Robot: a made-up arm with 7 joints. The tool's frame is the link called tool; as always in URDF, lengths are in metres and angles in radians. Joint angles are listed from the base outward.
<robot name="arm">
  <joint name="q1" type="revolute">
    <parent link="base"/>
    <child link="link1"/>
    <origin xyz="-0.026 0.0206 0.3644"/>
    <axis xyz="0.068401 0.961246 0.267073"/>
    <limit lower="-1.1" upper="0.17"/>
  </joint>
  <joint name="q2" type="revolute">
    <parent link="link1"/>
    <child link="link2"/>
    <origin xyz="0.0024 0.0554 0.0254"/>
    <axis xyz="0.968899 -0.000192 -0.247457"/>
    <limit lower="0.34" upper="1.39"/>
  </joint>
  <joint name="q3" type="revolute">
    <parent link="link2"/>
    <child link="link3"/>
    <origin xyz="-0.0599 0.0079 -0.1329"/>
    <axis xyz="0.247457 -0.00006 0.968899"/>
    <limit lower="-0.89" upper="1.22"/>
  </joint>
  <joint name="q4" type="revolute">
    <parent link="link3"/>
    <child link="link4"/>
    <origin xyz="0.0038 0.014 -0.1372"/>
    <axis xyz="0.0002 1 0.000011"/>
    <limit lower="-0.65" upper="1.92"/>
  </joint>
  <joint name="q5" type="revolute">
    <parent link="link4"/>
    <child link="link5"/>
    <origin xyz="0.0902 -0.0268 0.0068"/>
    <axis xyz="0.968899 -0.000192 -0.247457"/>
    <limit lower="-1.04" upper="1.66"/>
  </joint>
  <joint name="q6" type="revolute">
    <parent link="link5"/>
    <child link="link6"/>
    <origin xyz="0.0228 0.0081 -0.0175"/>
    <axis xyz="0.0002 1 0.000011"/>
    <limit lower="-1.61" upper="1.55"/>
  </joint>
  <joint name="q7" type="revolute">
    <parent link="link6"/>
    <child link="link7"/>
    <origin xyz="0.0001 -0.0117 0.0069"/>
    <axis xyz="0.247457 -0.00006 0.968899"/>
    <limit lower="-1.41" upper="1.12"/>
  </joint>
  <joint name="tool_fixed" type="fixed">
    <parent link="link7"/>
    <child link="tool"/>
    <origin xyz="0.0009 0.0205 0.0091" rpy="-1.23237 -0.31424 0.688"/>
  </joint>
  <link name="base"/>
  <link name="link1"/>
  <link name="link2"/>
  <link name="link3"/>
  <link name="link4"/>
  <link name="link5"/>
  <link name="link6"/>
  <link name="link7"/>
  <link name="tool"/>
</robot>
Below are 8 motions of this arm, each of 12 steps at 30 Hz.
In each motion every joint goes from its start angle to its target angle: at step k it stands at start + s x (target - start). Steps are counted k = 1, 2, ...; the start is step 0. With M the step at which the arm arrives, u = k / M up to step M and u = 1 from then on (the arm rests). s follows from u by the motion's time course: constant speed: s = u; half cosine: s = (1 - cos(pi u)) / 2; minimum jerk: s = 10 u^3 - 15 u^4 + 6 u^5.
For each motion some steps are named. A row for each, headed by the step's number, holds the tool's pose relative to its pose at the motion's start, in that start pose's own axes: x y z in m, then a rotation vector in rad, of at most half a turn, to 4 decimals.
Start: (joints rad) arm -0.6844 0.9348 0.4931 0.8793 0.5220 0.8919 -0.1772
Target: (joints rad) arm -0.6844 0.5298 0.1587 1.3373 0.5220 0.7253 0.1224
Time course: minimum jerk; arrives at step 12
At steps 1, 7, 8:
1: -0.0005 -0.0003 -0.0009 0.0023 0.0019 -0.0013
7: -0.0900 -0.0353 -0.0992 0.2696 0.2094 -0.2261
8: -0.1133 -0.0403 -0.1152 0.3195 0.2439 -0.2857

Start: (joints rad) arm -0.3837 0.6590 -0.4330 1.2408 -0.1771 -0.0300 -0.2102
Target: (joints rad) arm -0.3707 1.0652 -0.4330 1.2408 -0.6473 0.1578 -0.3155
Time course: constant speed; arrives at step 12
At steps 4, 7, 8, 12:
4: 0.0109 0.0309 0.0401 -0.0028 -0.0818 0.1527
7: 0.0164 0.0511 0.0727 -0.0175 -0.1499 0.2571
8: 0.0177 0.0573 0.0840 -0.0247 -0.1738 0.2896
12: 0.0204 0.0787 0.1307 -0.0654 -0.2739 0.4073

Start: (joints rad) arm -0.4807 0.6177 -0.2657 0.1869 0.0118 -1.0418 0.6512
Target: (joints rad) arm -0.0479 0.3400 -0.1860 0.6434 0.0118 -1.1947 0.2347
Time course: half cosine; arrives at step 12
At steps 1, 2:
1: -0.0016 -0.0010 0.0017 0.0070 0.0083 0.0056
2: -0.0064 -0.0040 0.0068 0.0273 0.0327 0.0223

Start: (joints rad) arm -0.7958 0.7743 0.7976 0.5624 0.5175 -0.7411 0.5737
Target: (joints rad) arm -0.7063 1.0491 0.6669 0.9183 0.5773 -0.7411 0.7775
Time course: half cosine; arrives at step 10
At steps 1, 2, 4, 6, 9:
1: 0.0007 0.0013 -0.0002 0.0032 0.0047 -0.0042
2: 0.0027 0.0052 -0.0008 0.0126 0.0183 -0.0169
4: 0.0105 0.0184 -0.0027 0.0478 0.0653 -0.0647
6: 0.0218 0.0343 -0.0043 0.0953 0.1209 -0.1313
9: 0.0354 0.0499 -0.0054 0.1489 0.1750 -0.2089

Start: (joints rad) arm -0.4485 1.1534 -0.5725 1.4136 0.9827 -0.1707 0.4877
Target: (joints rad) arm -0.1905 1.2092 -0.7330 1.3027 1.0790 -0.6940 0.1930
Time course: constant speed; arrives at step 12
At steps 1, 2, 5, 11, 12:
1: -0.0047 -0.0028 -0.0008 -0.0490 0.0110 -0.0508
2: -0.0094 -0.0055 -0.0015 -0.0984 0.0235 -0.1022
5: -0.0237 -0.0135 -0.0033 -0.2480 0.0699 -0.2593
11: -0.0535 -0.0286 -0.0049 -0.5525 0.1973 -0.5838
12: -0.0587 -0.0310 -0.0049 -0.6038 0.2224 -0.6390

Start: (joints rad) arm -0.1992 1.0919 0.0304 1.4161 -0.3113 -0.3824 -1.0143
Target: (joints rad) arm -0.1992 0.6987 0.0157 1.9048 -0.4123 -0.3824 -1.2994
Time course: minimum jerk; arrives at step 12
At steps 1, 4, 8, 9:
1: -0.0002 0.0004 -0.0007 -0.0027 0.0015 0.0025
4: -0.0095 0.0152 -0.0313 -0.1098 0.0608 0.1006
8: -0.0485 0.0395 -0.1210 -0.4071 0.2345 0.3728
9: -0.0575 0.0410 -0.1372 -0.4600 0.2668 0.4221

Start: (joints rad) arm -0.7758 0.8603 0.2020 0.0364 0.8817 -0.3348 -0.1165
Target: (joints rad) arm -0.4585 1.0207 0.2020 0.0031 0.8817 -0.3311 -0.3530
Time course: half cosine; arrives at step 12
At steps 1, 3, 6, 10, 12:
1: -0.0008 0.0000 0.0006 -0.0031 0.0087 -0.0026
3: -0.0067 0.0001 0.0049 -0.0267 0.0745 -0.0229
6: -0.0213 0.0007 0.0170 -0.0932 0.2535 -0.0796
10: -0.0362 0.0021 0.0323 -0.1781 0.4708 -0.1522
12: -0.0382 0.0024 0.0347 -0.1916 0.5042 -0.1638

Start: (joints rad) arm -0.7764 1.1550 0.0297 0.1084 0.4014 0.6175 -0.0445
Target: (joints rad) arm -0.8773 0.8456 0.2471 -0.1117 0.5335 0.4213 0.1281
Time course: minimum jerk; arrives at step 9
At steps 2, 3, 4, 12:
2: -0.0010 -0.0036 0.0011 -0.0213 -0.0410 0.0055
3: -0.0027 -0.0097 0.0030 -0.0564 -0.1131 0.0171
4: -0.0054 -0.0179 0.0059 -0.1008 -0.2152 0.0377
12: -0.0159 -0.0419 0.0158 -0.2039 -0.5468 0.1356

